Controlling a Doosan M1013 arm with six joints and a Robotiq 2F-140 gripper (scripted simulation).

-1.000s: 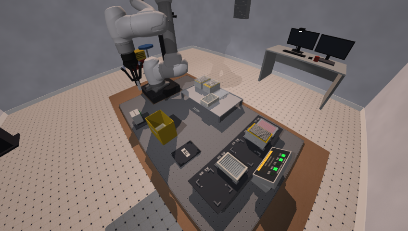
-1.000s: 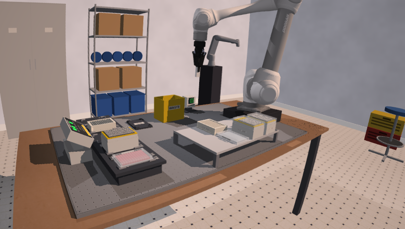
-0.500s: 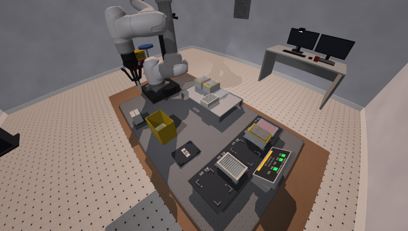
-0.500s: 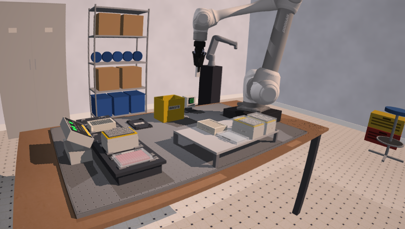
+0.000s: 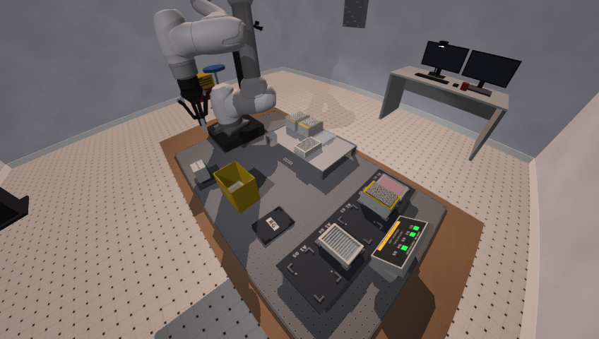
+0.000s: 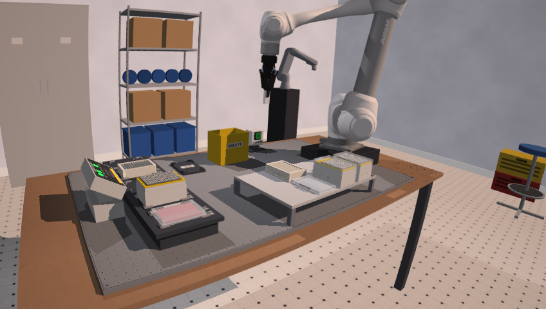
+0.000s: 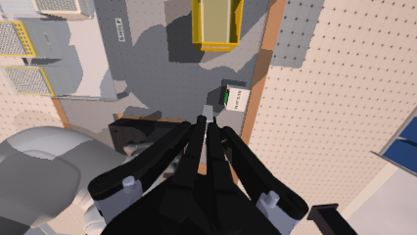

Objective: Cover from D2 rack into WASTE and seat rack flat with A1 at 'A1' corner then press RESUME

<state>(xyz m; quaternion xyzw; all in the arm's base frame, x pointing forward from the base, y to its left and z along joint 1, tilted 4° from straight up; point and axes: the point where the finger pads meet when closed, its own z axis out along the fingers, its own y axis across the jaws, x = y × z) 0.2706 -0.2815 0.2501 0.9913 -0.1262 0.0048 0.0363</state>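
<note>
Right now the resume key box is 220 mm below my hand, 70 mm to the right of it and 20 mm behind it. Also, from my hand: reservoir 680 mm ahead, 220 mm below, 20 mm to the right; then yellow waste bin 240 mm below, 200 mm ahead, 40 mm to the right; then shelf 430 mm to the left, 260 mm ahead, 230 mm below.
</note>
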